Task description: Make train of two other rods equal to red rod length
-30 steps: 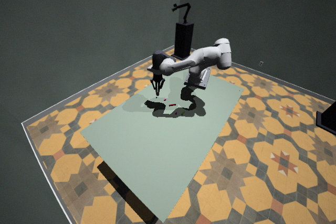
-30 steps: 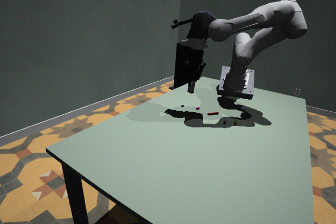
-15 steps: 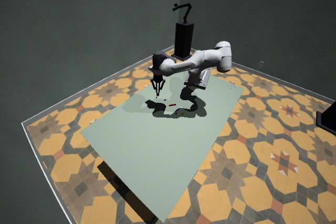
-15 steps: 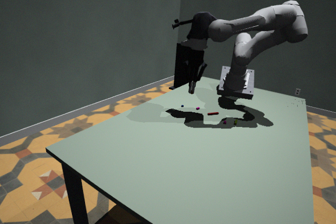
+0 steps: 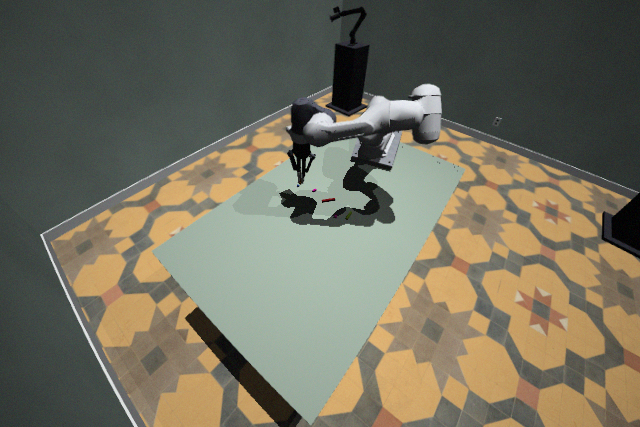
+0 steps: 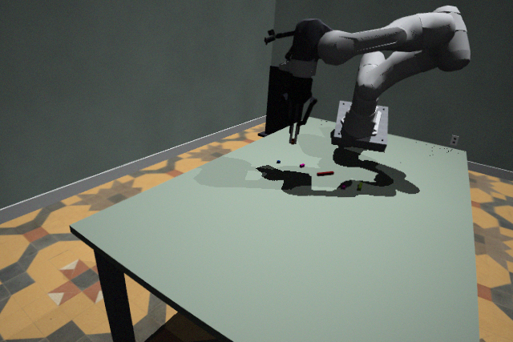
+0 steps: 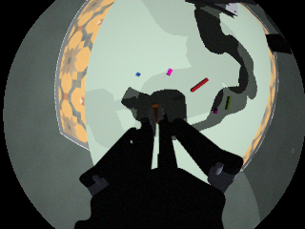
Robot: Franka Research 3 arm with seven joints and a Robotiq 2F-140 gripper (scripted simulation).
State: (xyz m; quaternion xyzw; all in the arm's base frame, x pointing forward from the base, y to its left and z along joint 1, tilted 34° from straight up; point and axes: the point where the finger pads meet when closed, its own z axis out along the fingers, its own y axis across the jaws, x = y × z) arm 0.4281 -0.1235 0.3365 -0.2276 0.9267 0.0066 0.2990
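My gripper is now 15 cm above the grey rod, 5 cm to the right of it and 2 cm past it. From my hand the other things lie so: red rod 15 cm below, 10 cm to the left, 9 cm behind; blue rod 15 cm below, 9 cm to the right, 6 cm behind; orange rod 3 cm below.
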